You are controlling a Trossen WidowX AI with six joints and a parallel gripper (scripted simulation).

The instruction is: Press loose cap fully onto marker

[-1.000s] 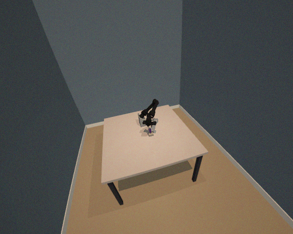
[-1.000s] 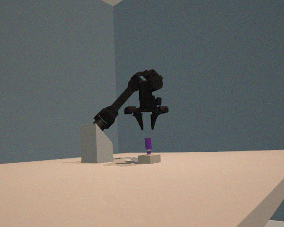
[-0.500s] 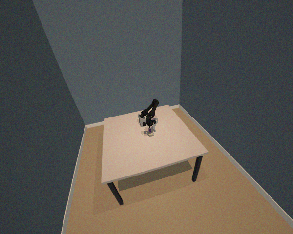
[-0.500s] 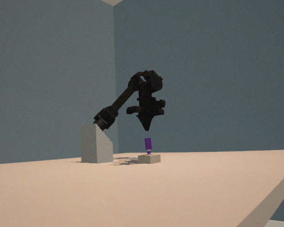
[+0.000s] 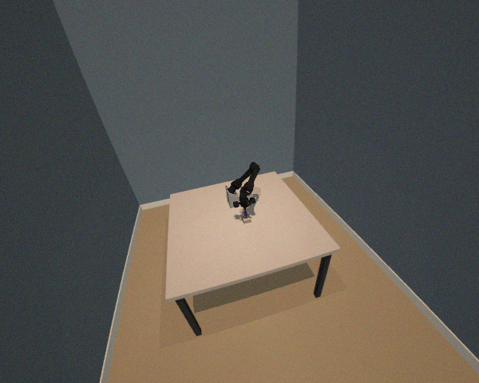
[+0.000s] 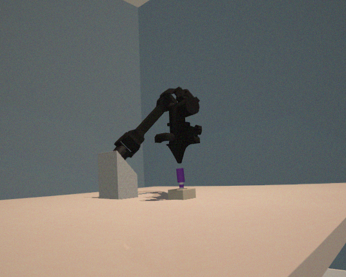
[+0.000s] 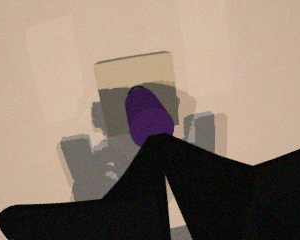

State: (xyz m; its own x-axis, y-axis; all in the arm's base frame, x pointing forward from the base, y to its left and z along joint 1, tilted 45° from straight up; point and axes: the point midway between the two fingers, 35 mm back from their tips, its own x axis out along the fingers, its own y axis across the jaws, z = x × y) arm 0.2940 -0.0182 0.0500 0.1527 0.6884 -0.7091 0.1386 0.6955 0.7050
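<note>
The purple cap is 4 cm below my gripper tip. The rest, counted from my gripper tip: grey holder block 11 cm below.
</note>
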